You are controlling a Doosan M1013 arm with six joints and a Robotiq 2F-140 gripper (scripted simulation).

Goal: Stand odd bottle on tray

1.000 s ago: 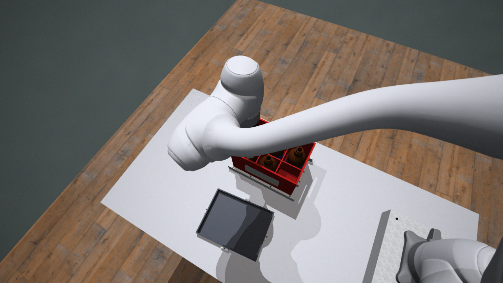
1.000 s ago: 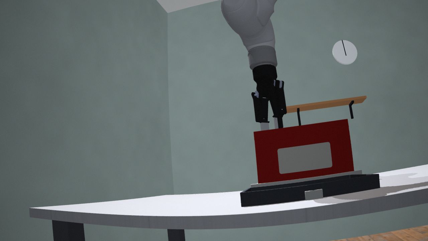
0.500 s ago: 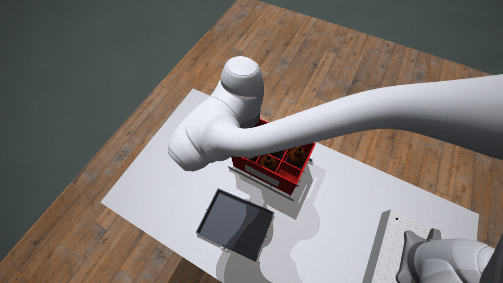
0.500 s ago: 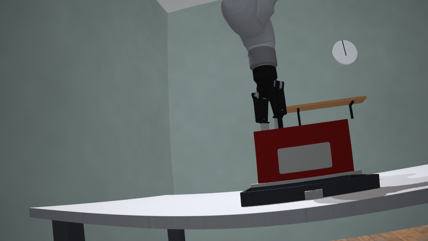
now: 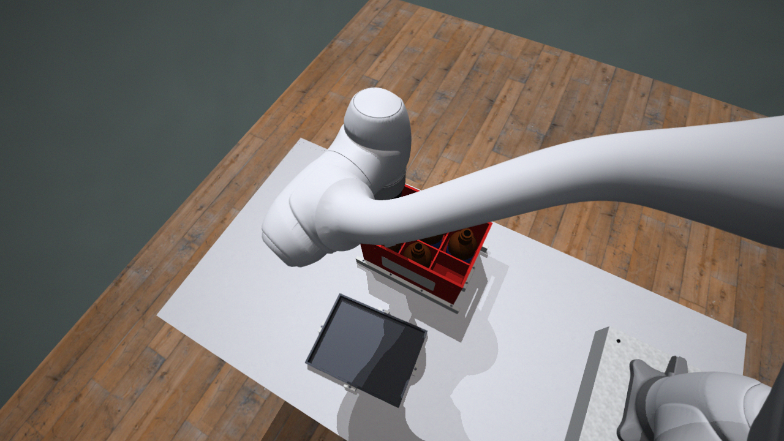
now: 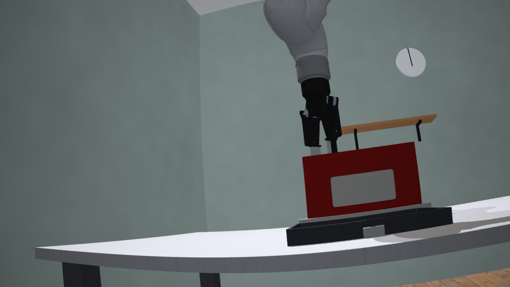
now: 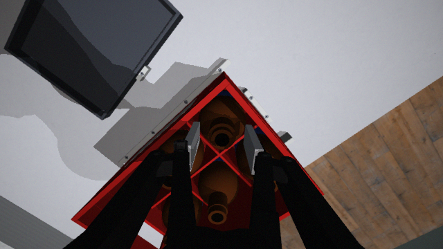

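Now: hand 90 mm past the crate, 40 mm to the left of it and 90 mm above it. Also, from my hand: dark tray: 70 mm behind, 250 mm to the left, 160 mm below.
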